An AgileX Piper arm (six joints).
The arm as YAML. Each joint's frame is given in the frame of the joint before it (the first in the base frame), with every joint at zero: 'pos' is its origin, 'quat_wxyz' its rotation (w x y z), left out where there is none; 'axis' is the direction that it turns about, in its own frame. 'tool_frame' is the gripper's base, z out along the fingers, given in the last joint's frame.
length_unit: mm
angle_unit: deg
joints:
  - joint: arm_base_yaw
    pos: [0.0, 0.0, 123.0]
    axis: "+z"
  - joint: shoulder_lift
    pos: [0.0, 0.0, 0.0]
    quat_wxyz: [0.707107, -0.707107, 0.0, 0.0]
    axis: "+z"
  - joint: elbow
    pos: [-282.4, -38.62, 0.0]
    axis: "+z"
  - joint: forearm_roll
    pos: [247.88, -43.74, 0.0]
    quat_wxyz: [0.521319, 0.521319, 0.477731, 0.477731]
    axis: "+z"
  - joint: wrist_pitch
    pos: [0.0, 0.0, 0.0]
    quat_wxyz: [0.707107, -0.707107, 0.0, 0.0]
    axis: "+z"
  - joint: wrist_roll
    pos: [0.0, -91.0, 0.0]
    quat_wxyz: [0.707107, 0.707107, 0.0, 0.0]
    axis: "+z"
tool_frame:
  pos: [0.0, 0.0, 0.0]
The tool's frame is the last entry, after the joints.
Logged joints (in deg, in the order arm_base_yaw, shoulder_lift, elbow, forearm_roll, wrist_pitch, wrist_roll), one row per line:
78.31 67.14 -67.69 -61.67 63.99 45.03
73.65 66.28 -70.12 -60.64 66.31 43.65
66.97 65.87 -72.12 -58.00 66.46 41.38
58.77 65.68 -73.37 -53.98 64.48 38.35
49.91 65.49 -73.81 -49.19 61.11 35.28
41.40 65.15 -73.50 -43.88 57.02 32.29
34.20 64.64 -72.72 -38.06 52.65 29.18
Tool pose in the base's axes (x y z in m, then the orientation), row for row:
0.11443 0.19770 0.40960 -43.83 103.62 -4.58
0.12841 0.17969 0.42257 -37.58 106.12 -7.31
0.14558 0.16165 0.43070 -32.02 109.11 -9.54
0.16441 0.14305 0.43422 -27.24 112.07 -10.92
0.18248 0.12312 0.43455 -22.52 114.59 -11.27
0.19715 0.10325 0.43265 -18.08 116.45 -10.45
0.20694 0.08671 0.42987 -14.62 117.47 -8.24
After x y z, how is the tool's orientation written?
As a rotation vector, in degrees.
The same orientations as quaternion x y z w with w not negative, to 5 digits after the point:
-0.32384 0.76560 -0.03384 0.55483
-0.27748 0.78356 -0.05398 0.55329
-0.23548 0.80242 -0.07016 0.54383
-0.19924 0.81971 -0.07987 0.53104
-0.16394 0.83421 -0.08205 0.52008
-0.13120 0.84507 -0.07583 0.51274
-0.10597 0.85149 -0.05973 0.51007

